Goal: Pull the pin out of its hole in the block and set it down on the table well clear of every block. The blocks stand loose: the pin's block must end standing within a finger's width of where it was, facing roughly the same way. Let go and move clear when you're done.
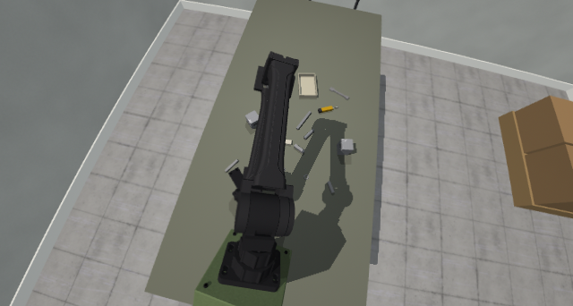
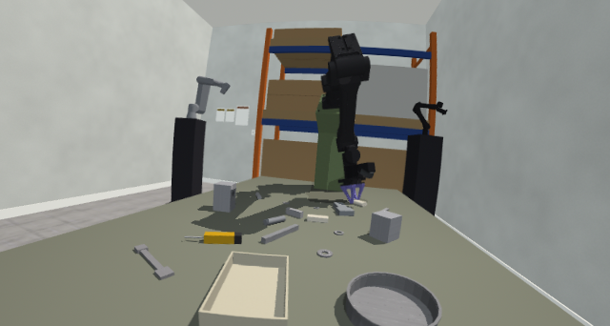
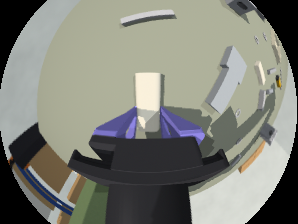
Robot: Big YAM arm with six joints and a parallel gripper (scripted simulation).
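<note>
My gripper is now 1 cm to the right of the cream pin and 1 cm short of it. Also, from my hand: cream tray 58 cm ahead, 28 cm to the right; cream piece 24 cm ahead, 17 cm to the right; round grey dish 60 cm ahead, 10 cm to the right.
</note>
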